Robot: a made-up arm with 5 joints.
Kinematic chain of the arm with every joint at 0, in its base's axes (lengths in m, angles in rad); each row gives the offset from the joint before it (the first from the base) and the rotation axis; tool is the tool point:
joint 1: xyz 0 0 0.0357 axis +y
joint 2: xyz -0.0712 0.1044 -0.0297 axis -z
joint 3: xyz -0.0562 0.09 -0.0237 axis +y
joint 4: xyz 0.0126 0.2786 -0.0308 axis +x
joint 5: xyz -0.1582 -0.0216 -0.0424 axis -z
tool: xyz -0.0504 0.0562 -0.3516
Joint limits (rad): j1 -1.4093..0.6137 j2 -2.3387..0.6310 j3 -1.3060..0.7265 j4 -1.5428..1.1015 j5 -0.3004..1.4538
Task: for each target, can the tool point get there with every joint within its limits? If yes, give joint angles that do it. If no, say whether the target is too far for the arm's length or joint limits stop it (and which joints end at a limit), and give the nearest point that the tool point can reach.
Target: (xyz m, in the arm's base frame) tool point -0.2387 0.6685 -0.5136
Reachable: yes | joints -0.7191 -0.3378 0.4042 0.8322 1.3045
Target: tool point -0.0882 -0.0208 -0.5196
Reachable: yes | joints -0.3840 -1.7197 -0.2578 -0.4791 0.7627
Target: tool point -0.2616 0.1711 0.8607
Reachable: no: joint limits stop it (at a limit: joint 1, joint 3, joint 4, joint 5) | nearest point -0.2402 0.1316 0.2566 | short by 0.606 m
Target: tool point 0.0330 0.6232 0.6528
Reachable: no: joint limits stop it (at a limit: joint 1, joint 2, joint 3, joint 5) | nearest point 0.2708 0.6152 0.4498 | short by 0.313 m
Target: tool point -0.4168 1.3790 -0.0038
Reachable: no: too far | nearest point -0.2856 0.8826 0.0086 | short by 0.514 m
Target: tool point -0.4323 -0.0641 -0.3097
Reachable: yes | joints 0.3457 -1.6388 -0.1204 -0.4935 0.7180
